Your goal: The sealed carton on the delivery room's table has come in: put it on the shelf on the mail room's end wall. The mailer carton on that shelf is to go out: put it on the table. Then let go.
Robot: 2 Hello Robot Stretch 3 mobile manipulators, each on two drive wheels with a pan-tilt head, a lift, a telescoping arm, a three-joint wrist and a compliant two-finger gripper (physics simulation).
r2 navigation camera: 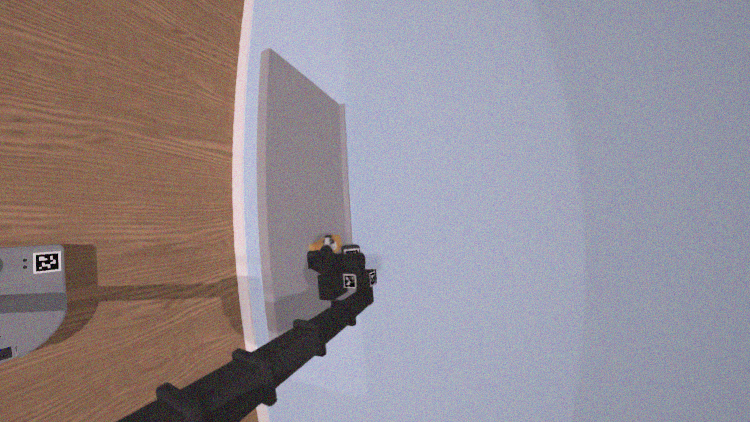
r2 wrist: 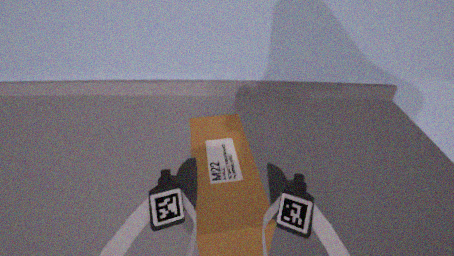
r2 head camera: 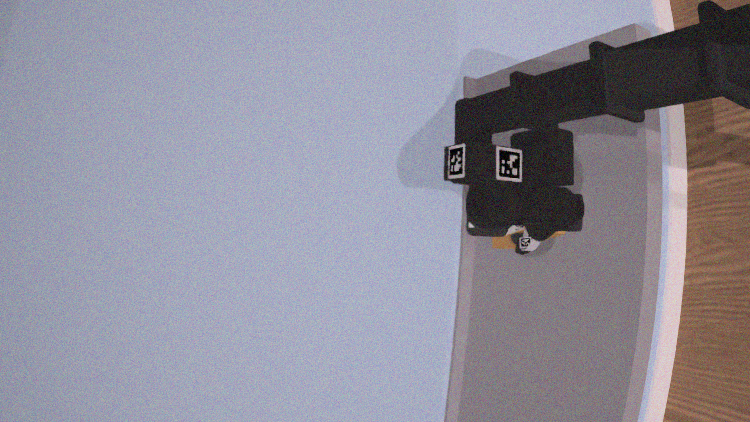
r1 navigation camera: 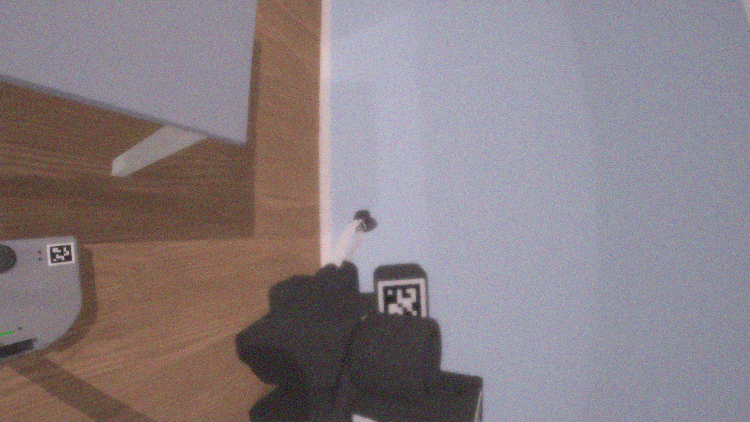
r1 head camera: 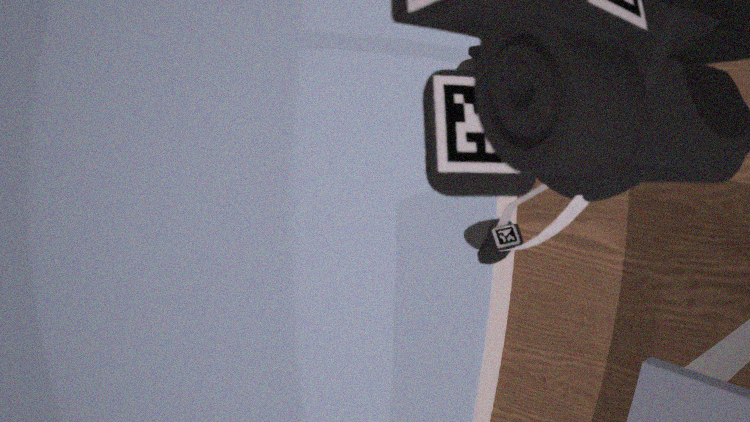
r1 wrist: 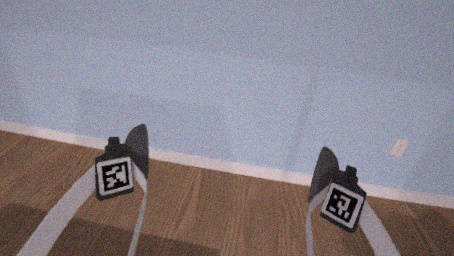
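The orange mailer carton [r2 wrist: 230, 210] [r2 head camera: 502, 241] [r2 navigation camera: 317, 245], with a white label reading M22, lies on the grey wall shelf [r2 wrist: 75, 150] [r2 head camera: 550, 341] [r2 navigation camera: 304, 157]. R2's gripper [r2 wrist: 232, 187] is shut on this carton, one finger against each long side; in the r2 head view the wrist hides most of the carton. R1's gripper [r1 wrist: 231, 162] [r1 head camera: 486, 242] [r1 navigation camera: 365, 220] is open and empty, in front of a blue wall. The sealed carton does not show in these views.
A grey table top [r1 navigation camera: 131, 62] [r1 head camera: 692, 393] with a pale leg [r1 navigation camera: 154, 149] stands near r1. A wall outlet [r1 wrist: 399, 148] shows at the right of the r1 wrist view. R2's extended arm [r2 head camera: 618, 73] [r2 navigation camera: 277, 356] crosses one end of the shelf. The shelf has a raised lip [r2 wrist: 125, 88].
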